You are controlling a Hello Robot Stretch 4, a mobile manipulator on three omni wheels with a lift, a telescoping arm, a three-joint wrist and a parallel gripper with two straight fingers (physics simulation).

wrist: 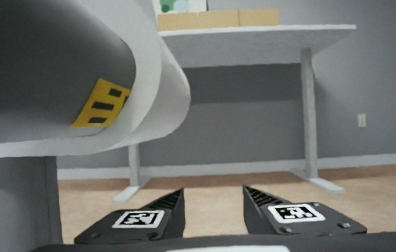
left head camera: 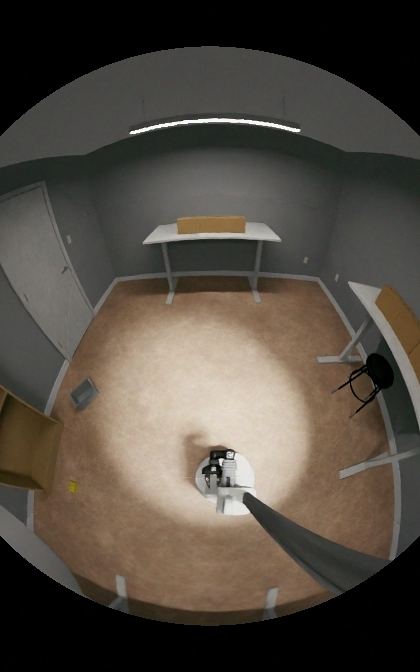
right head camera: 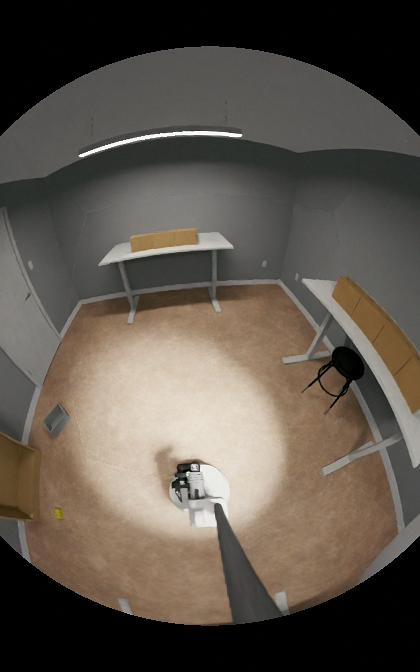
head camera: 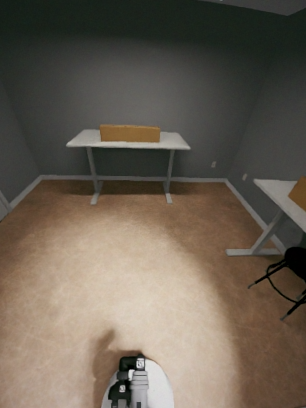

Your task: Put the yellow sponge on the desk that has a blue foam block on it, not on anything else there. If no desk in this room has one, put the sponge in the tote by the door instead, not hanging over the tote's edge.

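The yellow sponge (left head camera: 73, 486) (right head camera: 58, 513) lies on the floor at the left, near a brown open-fronted box. The grey tote (left head camera: 84, 394) (right head camera: 57, 419) stands on the floor near the door (left head camera: 47, 270). A white desk (head camera: 80, 139) (left head camera: 160, 234) (right head camera: 220, 241) stands at the far wall, a second desk (head camera: 272, 189) (left head camera: 364, 291) (right head camera: 320, 286) at the right, and another desk (wrist: 330, 32) shows in the wrist view. Brown boards on them hide part of their tops; no blue foam block shows. My gripper (wrist: 213, 204) is open and empty, away from the sponge.
A black stool (head camera: 298, 260) (left head camera: 380, 371) (right head camera: 348, 363) stands by the right desk. The brown open-fronted box (left head camera: 30, 450) (right head camera: 20, 475) is at the left wall. Desk feet (left head camera: 121, 590) (right head camera: 282, 602) show behind the robot.
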